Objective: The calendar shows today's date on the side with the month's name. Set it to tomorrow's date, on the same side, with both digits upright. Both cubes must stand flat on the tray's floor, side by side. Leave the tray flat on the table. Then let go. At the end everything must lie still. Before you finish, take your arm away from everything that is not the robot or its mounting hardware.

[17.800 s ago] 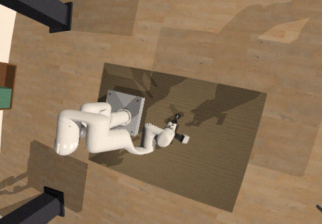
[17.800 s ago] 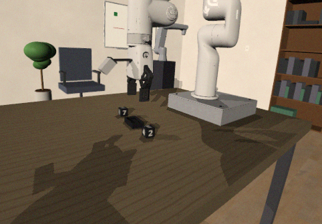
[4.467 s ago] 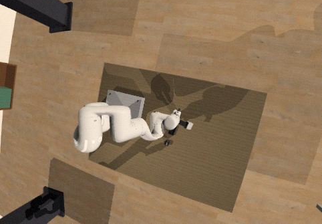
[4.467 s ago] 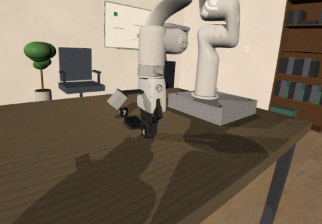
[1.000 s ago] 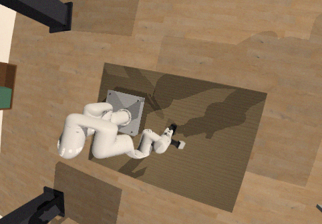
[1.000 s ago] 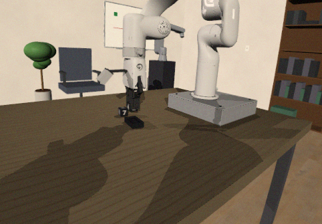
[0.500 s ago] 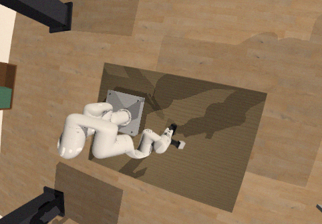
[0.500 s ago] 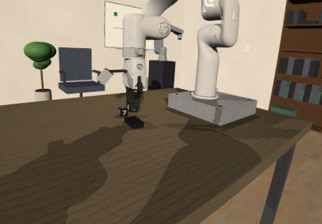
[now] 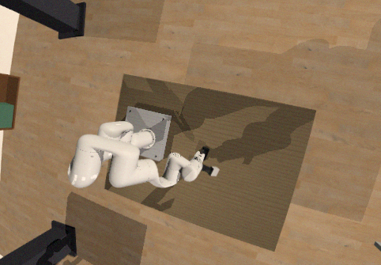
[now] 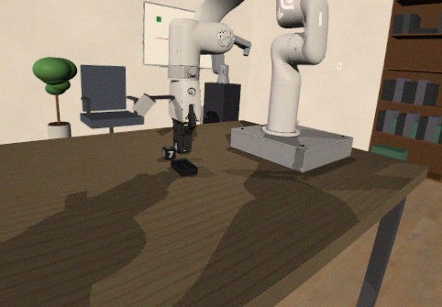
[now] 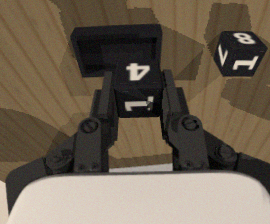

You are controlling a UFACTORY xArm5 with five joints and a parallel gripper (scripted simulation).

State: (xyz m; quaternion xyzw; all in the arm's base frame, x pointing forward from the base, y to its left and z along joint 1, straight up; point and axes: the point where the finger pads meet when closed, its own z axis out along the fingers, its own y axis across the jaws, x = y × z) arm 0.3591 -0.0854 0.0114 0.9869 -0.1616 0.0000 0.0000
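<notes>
The dark calendar tray lies 70 mm below my hand, 20 mm to the left of it and 10 mm ahead of it.
</notes>
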